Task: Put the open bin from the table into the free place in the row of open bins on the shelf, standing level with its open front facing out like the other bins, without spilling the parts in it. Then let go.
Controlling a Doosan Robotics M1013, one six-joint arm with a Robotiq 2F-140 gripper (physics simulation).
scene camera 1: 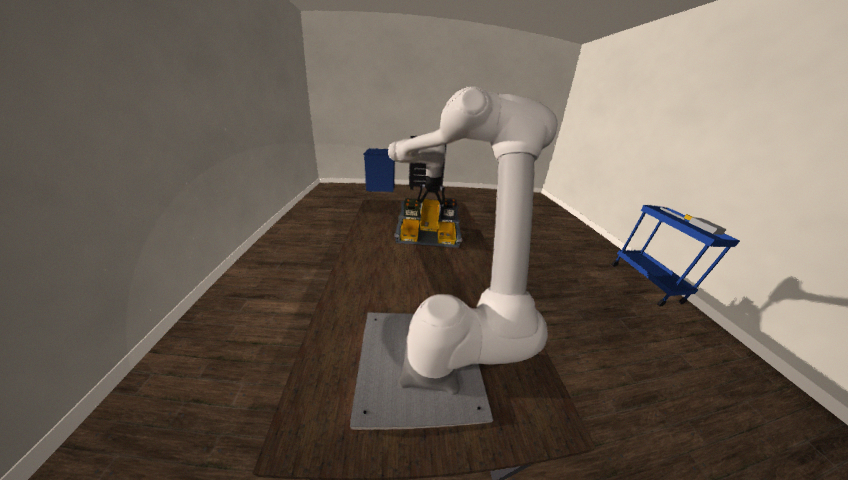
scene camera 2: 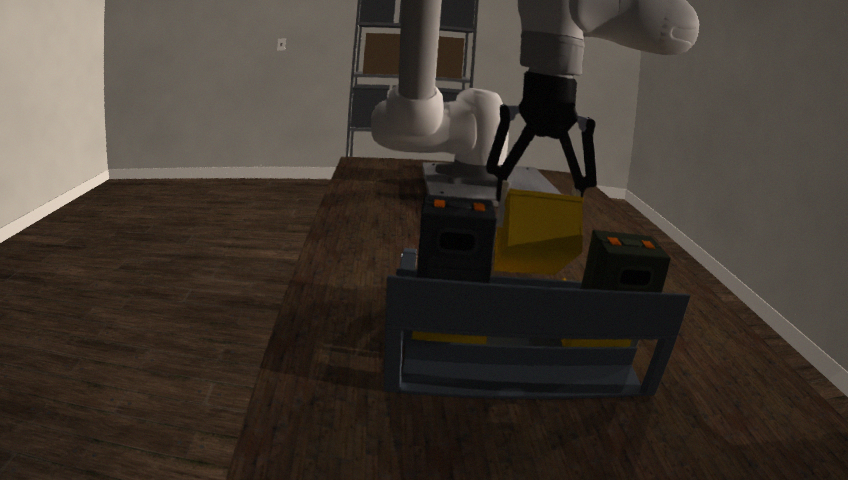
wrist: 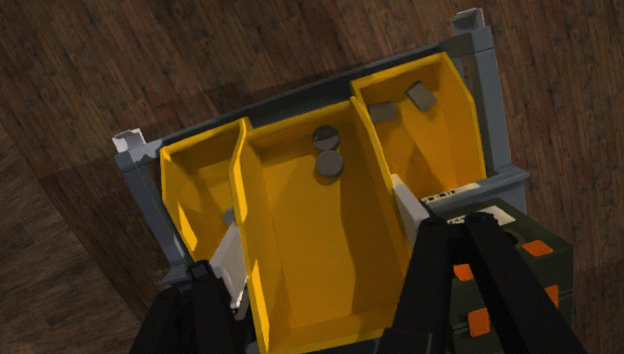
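Pixels of known places: gripper, between the fingertips: (scene camera 1: pixel 430 213) (wrist: pixel 318 212); arm's base, origin of its link: (scene camera 1: pixel 430 363) (scene camera 2: pixel 479 177).
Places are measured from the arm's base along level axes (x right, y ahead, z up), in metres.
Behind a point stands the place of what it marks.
My black gripper (scene camera 1: pixel 430 201) @(x -0.070, y 0.822, z 0.147 m) (scene camera 2: pixel 540 196) (wrist: pixel 318 212) @(x -0.070, y 0.822, z 0.147 m) is shut on a yellow open bin (scene camera 1: pixel 430 215) @(x -0.067, y 0.861, z 0.117 m) (scene camera 2: pixel 540 228) @(x -0.064, y 0.902, z 0.173 m) (wrist: pixel 315 220) @(x -0.061, y 0.846, z 0.106 m), with one pale pad at each side wall. The bin is tilted, its open front lower than its back. Two round grey parts (wrist: pixel 328 152) @(x -0.087, y 0.796, z 0.085 m) lie inside near its front lip. In the wrist view its front end is between the left bin (wrist: pixel 197 180) @(x 0.084, y 0.809, z -0.012 m) and the right bin (wrist: pixel 425 135) @(x -0.204, y 0.828, z -0.012 m) on the grey shelf (scene camera 1: pixel 428 240) @(x -0.064, y 0.783, z -0.015 m) (scene camera 2: pixel 535 310) @(x -0.057, y 1.006, z 0.113 m) (wrist: pixel 492 100) @(x -0.249, y 0.792, z 0.064 m). Contact with the shelf or its bins cannot be told; the bin's underside is hidden.
A black case (scene camera 2: pixel 457 240) @(x 0.039, y 0.969, z 0.172 m) and a dark green case (scene camera 2: pixel 627 261) @(x -0.174, y 0.965, z 0.167 m) (wrist: pixel 510 270) with orange latches stand on the shelf's upper level, either side of the held bin. The shelf stands on the wooden table (scene camera 1: pixel 357 267) @(x -0.399, y 0.460, z -0.021 m) (scene camera 2: pixel 333 333) @(x 0.203, y 0.895, z -0.021 m). A blue cabinet (scene camera 1: pixel 379 172) stands behind.
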